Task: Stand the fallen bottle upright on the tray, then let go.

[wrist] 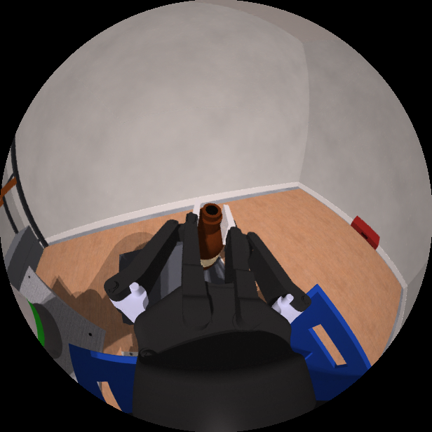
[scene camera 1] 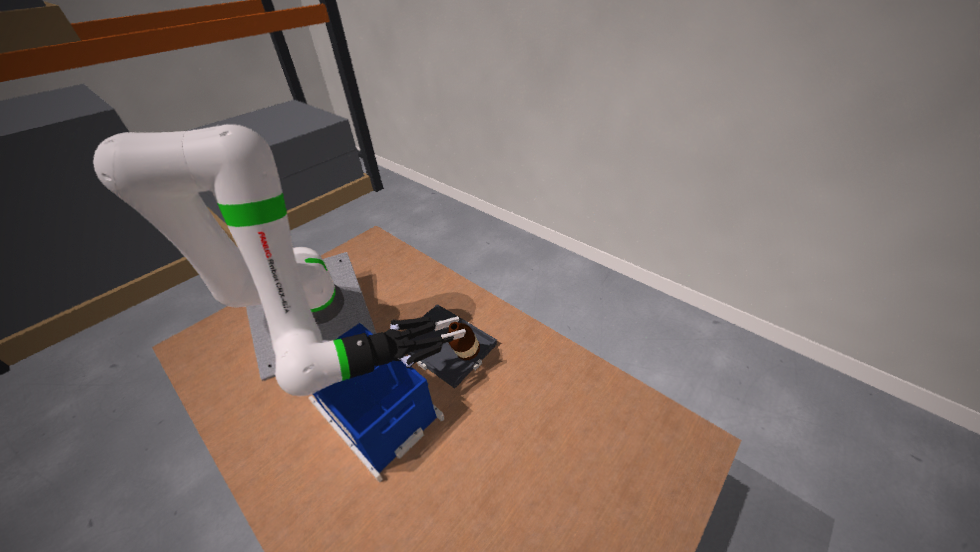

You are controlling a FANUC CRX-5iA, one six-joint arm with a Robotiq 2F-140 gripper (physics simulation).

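Places are measured from the arm's base along level axes (x ahead, y left, z up), in millimetres.
Pixels of known places: gripper, between the fingertips: (scene camera 1: 461, 326); arm's base, origin of its link: (scene camera 1: 320, 303).
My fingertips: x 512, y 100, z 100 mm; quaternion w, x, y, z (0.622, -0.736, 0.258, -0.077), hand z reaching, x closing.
Observation:
For each thing: its top centre in the pictures, then the offset to it from my fingertips. "spot": a spot on its surface instead. Level surfaces: height alone.
- brown bottle, centre of its top: (scene camera 1: 458, 319) dx -10, dy +6, dz +18 mm
- dark tray, a spot on its surface: (scene camera 1: 453, 377) spot: dx -4, dy -55, dz -167 mm
- blue bin, centre of its top: (scene camera 1: 359, 373) dx -116, dy -247, dz +3 mm
- wooden table top, height of its surface: dz -172 mm
The brown bottle (scene camera 1: 464, 342) (wrist: 211, 241) with a cream label stands about upright, its mouth up. My gripper (scene camera 1: 450, 328) (wrist: 210, 210) comes in from the side, roughly level, and is shut on the bottle's upper part, with one pale pad on each side. The dark tray (scene camera 1: 453, 377) (wrist: 170, 272) lies below the bottle. The bottle's base is over the tray's area, toward its far right side in the scene view. Whether the base touches the tray cannot be told. In the wrist view the fingers and gripper body hide the bottle's lower end.
A blue bin (scene camera 1: 404, 418) (wrist: 325, 382) stands next to the tray, below my wrist. The wooden table top (scene camera 1: 569, 438) (wrist: 280, 220) extends around both. A rack (scene camera 1: 356, 96) with grey boxes (scene camera 1: 312, 126) stands behind the arm. A red object (wrist: 365, 232) shows by the wall.

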